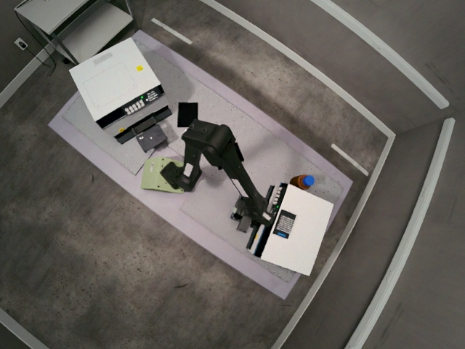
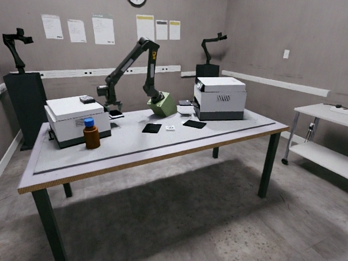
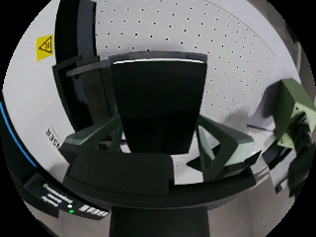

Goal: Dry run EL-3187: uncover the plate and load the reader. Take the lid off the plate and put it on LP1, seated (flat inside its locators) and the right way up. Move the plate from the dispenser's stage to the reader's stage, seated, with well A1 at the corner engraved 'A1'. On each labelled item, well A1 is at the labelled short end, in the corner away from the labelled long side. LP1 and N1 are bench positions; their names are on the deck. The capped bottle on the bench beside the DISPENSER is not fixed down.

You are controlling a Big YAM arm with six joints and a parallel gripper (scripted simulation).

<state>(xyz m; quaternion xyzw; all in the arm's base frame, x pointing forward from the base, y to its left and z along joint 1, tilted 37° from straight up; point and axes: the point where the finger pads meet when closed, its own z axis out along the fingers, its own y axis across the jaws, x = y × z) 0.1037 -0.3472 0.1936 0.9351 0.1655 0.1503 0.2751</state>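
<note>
The white well plate lies 10 mm below my hand. The rest, counted from my hand: black pad 200 mm ahead, 250 mm to the left, 100 mm below; then white label 170 mm ahead, 530 mm to the left, 100 mm below; then brown capped bottle 330 mm ahead, 180 mm to the right, 10 mm above.
</note>
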